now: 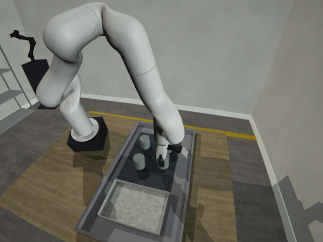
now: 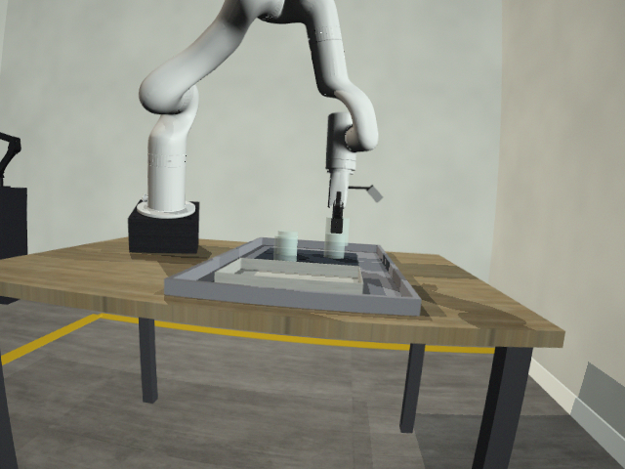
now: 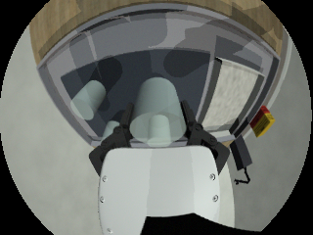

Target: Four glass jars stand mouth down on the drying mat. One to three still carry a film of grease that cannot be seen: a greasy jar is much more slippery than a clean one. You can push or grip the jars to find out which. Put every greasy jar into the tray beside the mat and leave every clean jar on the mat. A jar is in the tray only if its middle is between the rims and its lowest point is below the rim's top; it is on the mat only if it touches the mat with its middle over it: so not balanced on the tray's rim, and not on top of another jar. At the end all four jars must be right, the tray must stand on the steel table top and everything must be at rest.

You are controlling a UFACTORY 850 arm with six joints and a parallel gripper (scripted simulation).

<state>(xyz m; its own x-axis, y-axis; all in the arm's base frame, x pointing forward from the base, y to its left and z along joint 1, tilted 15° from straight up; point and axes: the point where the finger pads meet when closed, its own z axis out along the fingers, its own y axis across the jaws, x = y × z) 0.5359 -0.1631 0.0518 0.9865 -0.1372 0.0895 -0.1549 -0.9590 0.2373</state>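
Now: the shallow tray 22 cm to the right of my hand, 12 cm behind it and 11 cm below it. From my hand the other things lie so: dark drying mat (11 cm below, 10 cm to the left, 7 cm behind); steel table top (11 cm below, 7 cm behind, 1 cm to the right).
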